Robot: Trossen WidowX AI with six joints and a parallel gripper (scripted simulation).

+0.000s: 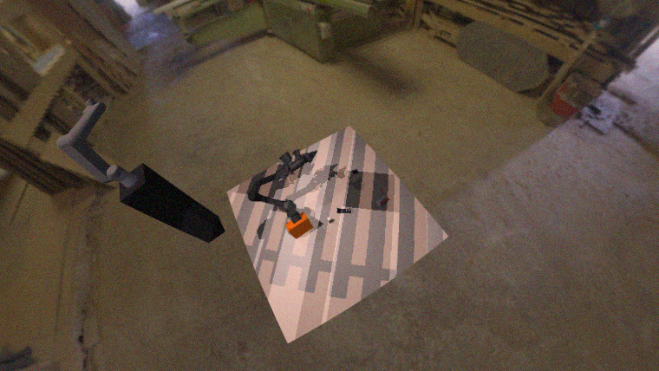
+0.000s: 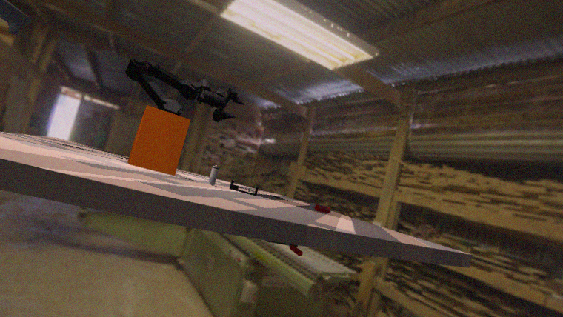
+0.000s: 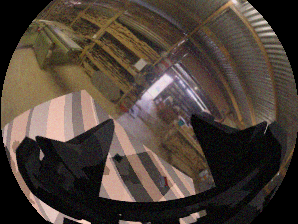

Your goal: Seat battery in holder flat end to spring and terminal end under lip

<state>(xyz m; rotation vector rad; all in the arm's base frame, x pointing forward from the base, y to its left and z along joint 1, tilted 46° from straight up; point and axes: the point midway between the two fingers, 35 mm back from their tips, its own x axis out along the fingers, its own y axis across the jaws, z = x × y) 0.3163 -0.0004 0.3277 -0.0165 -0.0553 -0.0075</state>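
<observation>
My gripper tip is 330 mm to the left of the battery, 330 mm above it and 170 mm past it. Round my gripper tip: black piece (360 mm below, 250 mm ahead, 120 mm to the right).
</observation>
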